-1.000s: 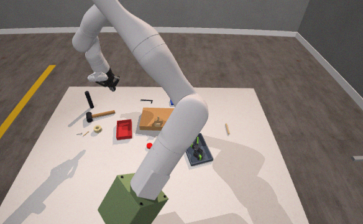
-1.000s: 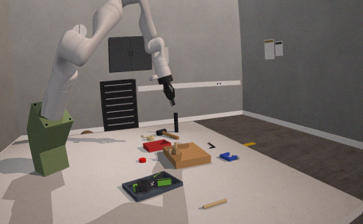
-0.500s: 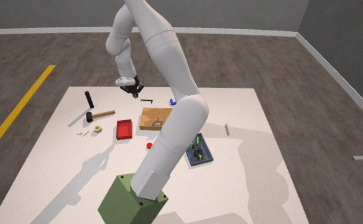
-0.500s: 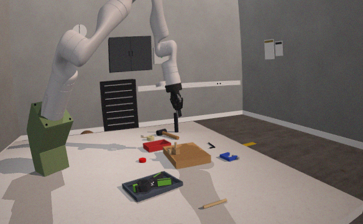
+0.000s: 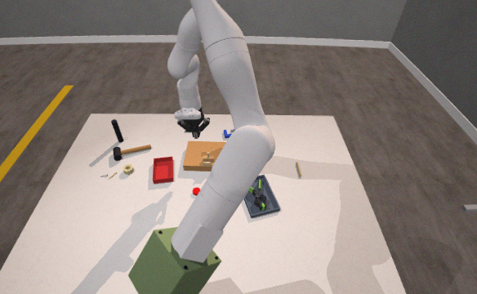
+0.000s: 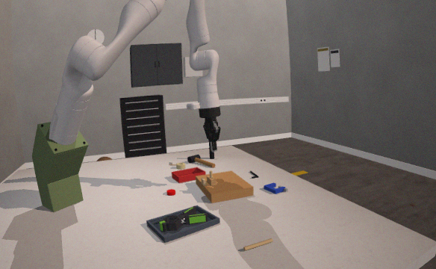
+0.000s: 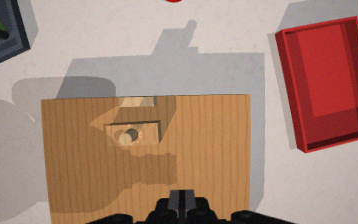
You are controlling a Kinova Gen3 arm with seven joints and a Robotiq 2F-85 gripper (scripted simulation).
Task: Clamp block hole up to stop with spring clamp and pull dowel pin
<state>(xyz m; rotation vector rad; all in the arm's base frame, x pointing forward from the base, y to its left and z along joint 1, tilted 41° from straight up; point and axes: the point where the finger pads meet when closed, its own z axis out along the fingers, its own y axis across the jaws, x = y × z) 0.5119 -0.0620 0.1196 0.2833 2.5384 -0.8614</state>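
Right now my hand is 40 mm past the dowel pin, 30 mm to the left of it and 100 mm above it. Also, from my hand: wooden bench board 40 mm to the right, 130 mm below; red disc 160 mm behind, 50 mm to the left, 150 mm below; red tray 20 mm behind, 160 mm to the left, 150 mm below.
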